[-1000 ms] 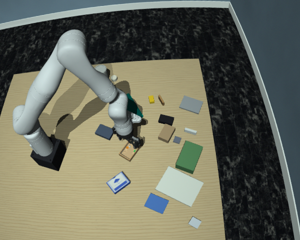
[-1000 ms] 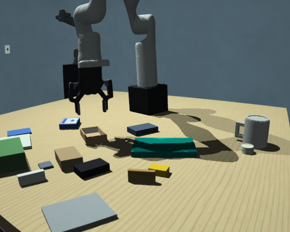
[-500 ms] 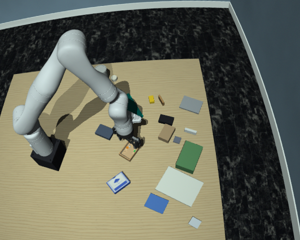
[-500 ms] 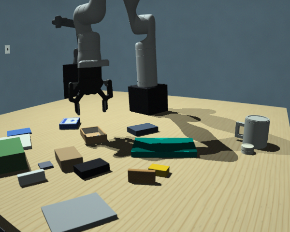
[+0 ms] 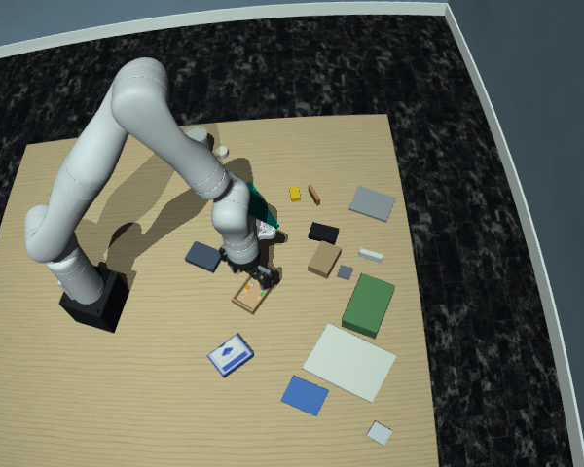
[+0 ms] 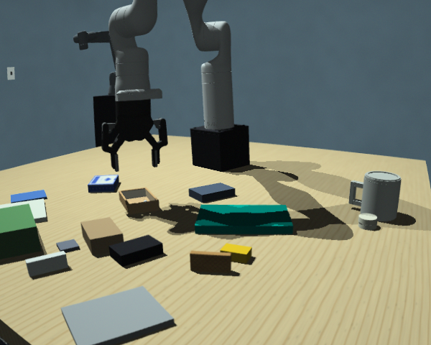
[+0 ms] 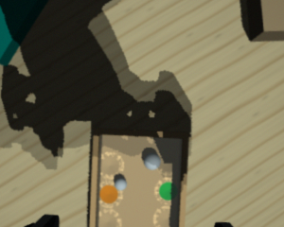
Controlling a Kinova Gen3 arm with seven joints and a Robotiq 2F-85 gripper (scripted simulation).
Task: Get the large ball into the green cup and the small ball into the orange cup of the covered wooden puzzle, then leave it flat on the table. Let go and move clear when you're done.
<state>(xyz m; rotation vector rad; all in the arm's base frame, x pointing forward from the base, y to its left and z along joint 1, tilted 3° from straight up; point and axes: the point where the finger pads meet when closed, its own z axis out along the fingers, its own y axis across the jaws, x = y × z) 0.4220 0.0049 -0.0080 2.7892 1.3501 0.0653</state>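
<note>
My hand is 80 mm above the covered wooden puzzle. Round my hand: tan block (190 mm ahead, 80 mm below, 70 mm to the left); then teal slab (250 mm to the left, 80 mm below, 10 mm behind); then dark blue block (130 mm behind, 120 mm to the left, 80 mm below).
</note>
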